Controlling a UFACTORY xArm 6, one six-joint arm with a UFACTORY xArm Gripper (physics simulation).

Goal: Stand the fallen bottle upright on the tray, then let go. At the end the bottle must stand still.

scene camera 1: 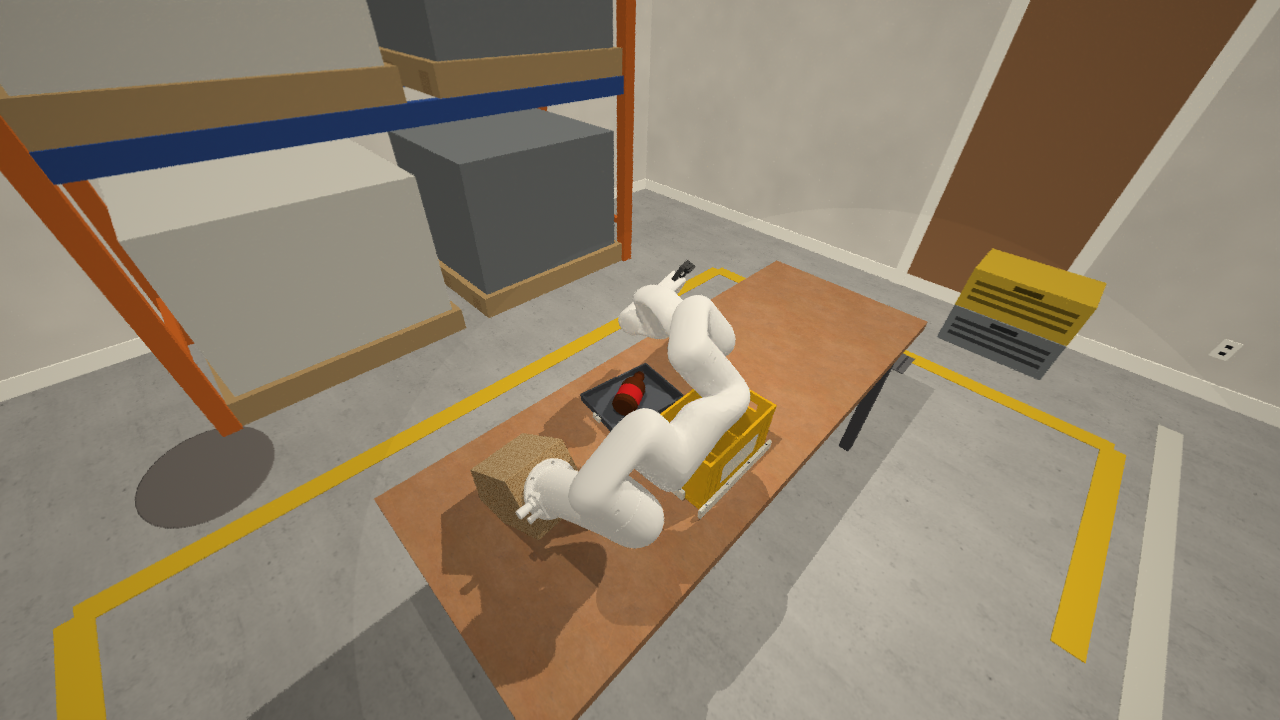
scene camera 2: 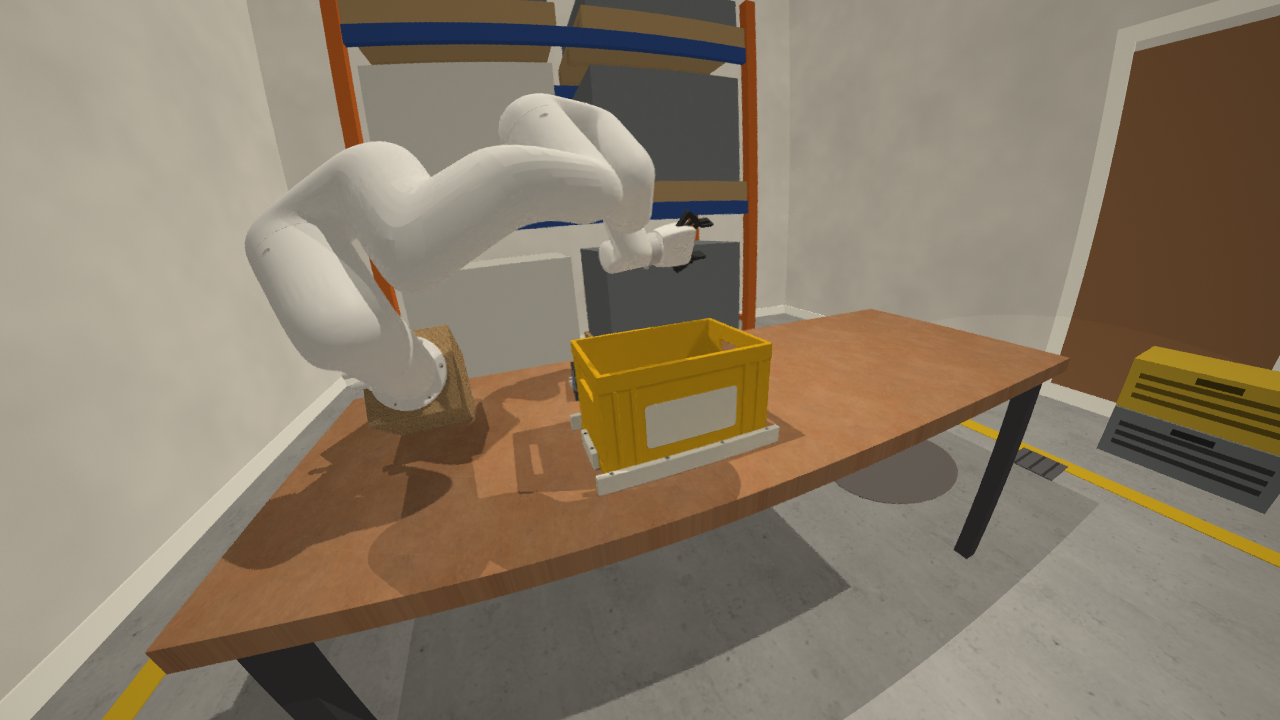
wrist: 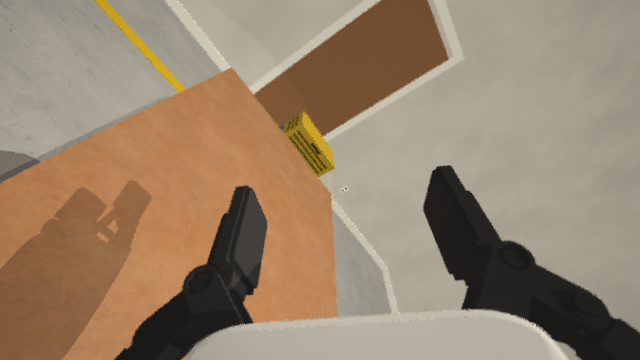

Labels:
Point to a dark grey tray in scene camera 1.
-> At 659,395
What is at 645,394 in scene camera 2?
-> A yellow crate.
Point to a brown bottle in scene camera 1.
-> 630,393

